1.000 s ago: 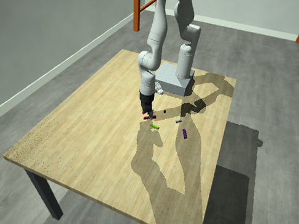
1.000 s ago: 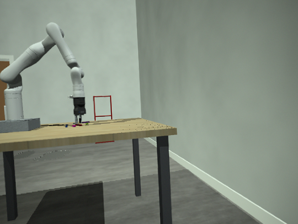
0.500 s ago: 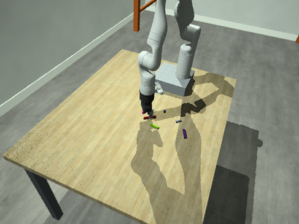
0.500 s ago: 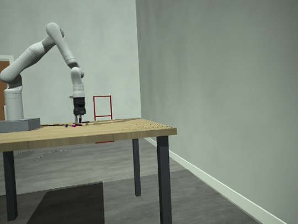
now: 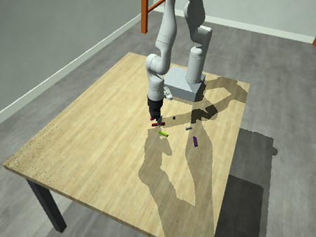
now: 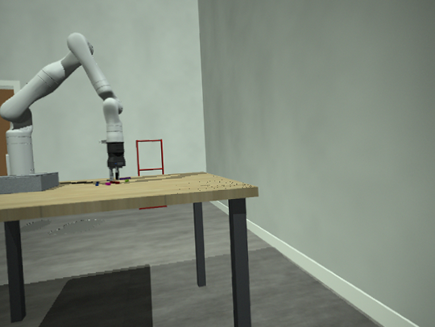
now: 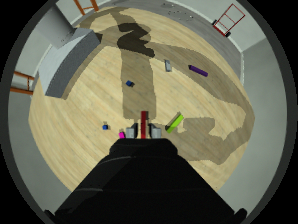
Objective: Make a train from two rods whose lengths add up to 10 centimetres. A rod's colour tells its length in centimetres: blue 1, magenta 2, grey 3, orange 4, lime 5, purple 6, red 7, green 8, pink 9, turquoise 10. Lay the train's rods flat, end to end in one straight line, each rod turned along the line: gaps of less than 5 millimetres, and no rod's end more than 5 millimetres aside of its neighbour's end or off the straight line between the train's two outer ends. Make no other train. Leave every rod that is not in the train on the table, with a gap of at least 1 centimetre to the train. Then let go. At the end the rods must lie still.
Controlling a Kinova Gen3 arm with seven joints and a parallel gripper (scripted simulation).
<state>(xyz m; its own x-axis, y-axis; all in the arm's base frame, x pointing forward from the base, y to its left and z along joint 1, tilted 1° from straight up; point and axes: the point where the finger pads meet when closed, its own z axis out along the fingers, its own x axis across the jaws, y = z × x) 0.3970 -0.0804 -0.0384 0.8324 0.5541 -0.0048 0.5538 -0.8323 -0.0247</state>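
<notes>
My gripper is now 3 cm above the red rod. Round my hand: grey rod 16 cm to the left, 4 cm behind, 3 cm below; lime rod 5 cm to the left, 5 cm ahead, 3 cm below; magenta rod 5 cm to the right, 3 cm below, 3 cm behind.
</notes>
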